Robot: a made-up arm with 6 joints.
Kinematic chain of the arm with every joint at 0, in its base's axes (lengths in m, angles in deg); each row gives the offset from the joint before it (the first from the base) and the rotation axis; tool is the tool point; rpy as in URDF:
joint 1: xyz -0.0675 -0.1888 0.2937 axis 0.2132 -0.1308 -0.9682
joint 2: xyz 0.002 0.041 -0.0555 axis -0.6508 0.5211 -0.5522
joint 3: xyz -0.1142 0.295 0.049 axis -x
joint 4: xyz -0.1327 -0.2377 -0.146 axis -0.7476 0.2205 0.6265
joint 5: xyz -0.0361 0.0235 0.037 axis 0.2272 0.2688 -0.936
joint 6: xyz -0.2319 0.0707 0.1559 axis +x
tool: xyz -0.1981 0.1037 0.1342 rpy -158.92 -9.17 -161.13
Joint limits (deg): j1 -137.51..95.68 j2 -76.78..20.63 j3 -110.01..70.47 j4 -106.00..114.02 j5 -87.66..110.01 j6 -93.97..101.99
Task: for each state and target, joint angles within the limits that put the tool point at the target. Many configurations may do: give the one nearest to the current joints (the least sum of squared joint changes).
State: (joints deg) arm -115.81 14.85 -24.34 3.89 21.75 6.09
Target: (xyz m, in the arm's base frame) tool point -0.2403 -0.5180 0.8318
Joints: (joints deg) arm -123.13 5.22 1.71 -34.92 44.39 15.30
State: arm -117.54 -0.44 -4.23 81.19 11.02 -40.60
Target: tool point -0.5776 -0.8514 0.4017
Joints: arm -88.69 9.35 -1.14 70.37 38.26 -43.50
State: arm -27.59 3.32 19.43 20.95 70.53 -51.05
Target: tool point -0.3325 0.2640 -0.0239
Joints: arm -14.96 20.63 38.17 40.42 93.57 -57.08
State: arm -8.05 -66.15 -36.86 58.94 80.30 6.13
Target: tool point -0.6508 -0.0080 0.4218
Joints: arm 13.75 -63.85 -35.01 49.74 91.15 4.16
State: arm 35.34 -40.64 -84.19 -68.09 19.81 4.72
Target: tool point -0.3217 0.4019 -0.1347
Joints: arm 63.05 -50.67 -95.90 -60.50 -9.75 21.50
